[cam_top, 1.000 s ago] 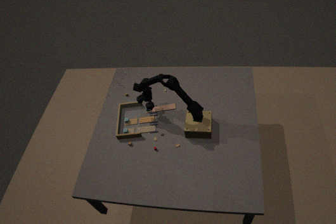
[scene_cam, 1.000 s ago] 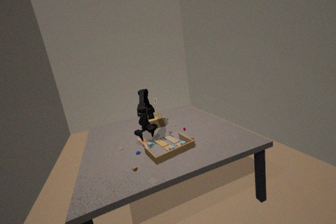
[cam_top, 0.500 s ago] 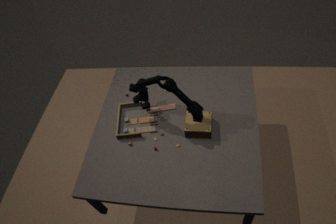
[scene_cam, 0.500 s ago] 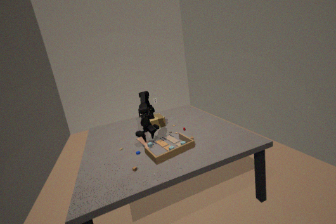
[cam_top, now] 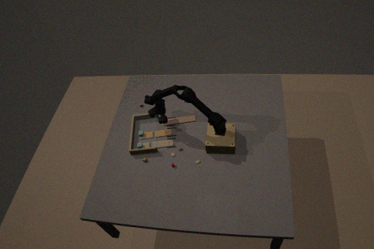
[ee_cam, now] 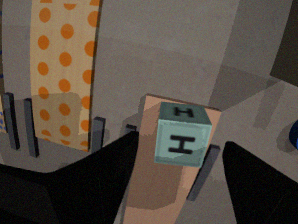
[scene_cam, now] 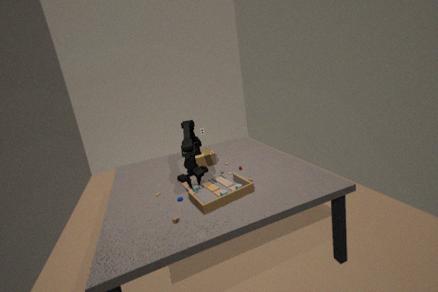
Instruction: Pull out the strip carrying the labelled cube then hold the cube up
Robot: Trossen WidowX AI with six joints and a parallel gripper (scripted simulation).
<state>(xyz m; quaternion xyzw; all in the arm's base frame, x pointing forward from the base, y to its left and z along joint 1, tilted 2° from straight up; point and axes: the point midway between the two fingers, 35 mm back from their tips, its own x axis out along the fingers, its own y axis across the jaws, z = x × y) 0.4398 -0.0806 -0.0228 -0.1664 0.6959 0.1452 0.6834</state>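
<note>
The blue piece is 10 cm to the right of my gripper tip, 5 cm ahead of it and 3 cm below it.
</note>
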